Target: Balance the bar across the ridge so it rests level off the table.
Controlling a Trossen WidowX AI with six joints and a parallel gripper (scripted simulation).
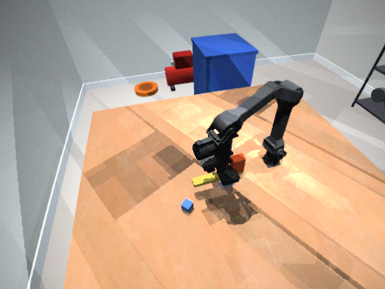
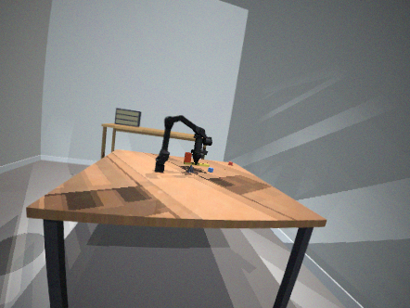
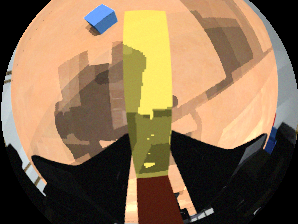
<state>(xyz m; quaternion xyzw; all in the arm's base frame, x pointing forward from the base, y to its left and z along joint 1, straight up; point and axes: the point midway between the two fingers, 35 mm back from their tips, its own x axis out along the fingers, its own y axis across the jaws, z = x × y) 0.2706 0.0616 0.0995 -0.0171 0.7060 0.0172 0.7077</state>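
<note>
The dark ridge lies 4 cm below my gripper tip and 3 cm behind it. Round my gripper tip: small red piece: 47 cm ahead, 44 cm to the left, 5 cm below; then small blue cube: 15 cm ahead, 7 cm to the left, 5 cm below.
</note>
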